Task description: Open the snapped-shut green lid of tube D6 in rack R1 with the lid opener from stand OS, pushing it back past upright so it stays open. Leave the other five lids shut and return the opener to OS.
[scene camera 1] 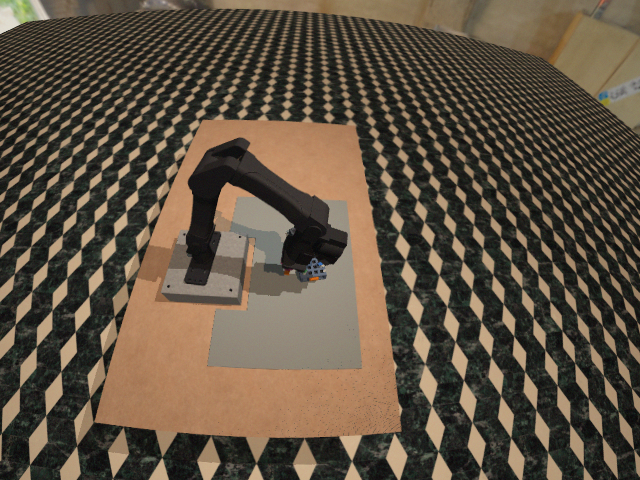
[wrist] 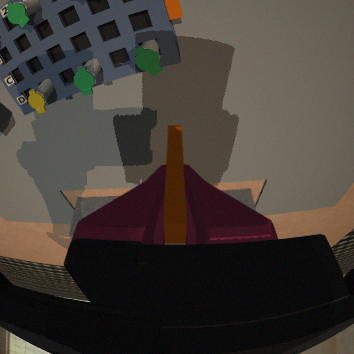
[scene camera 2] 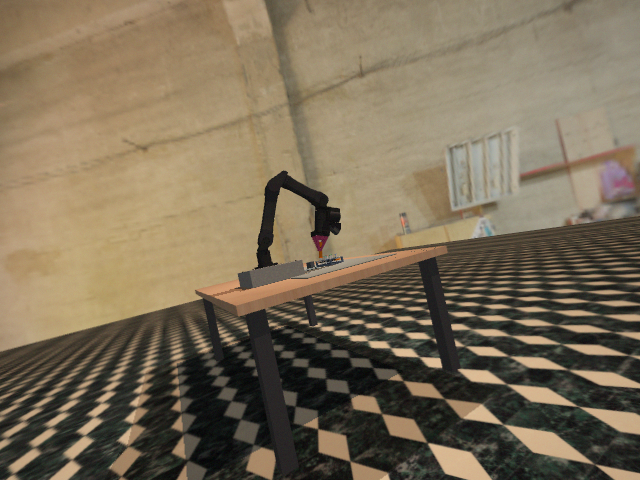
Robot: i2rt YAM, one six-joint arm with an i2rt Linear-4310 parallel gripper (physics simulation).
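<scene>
The blue rack R1 lies on the grey mat, in the upper left of the wrist view. Its row D holds a yellow lid, a green lid and, at the corner hole, the green lid of tube D6, which lies flat and shut. Another green lid sits further back. My gripper has maroon fingers shut on the orange lid opener. The opener's tip hangs above the mat, short of the rack's near edge and a little right of D6.
An orange tab sits at the rack's corner. A dark block shows at the left edge of the wrist view. The arm's grey base block stands left of the grey mat on the wooden table.
</scene>
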